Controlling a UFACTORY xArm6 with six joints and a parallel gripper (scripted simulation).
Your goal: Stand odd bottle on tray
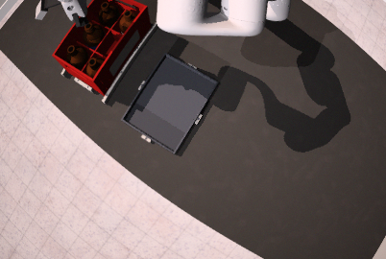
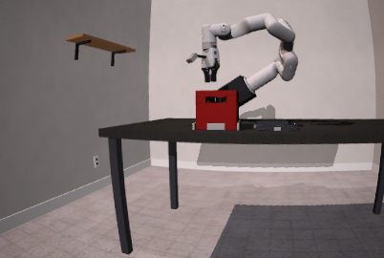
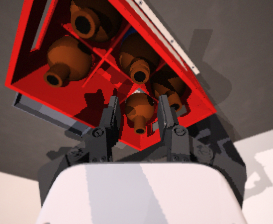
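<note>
Right now my hand is 16 cm above the red crate, 4 cm to the right of it and 1 cm past it. Round my hand: dark flat tray 32 cm to the left, 23 cm below, 3 cm behind.
</note>
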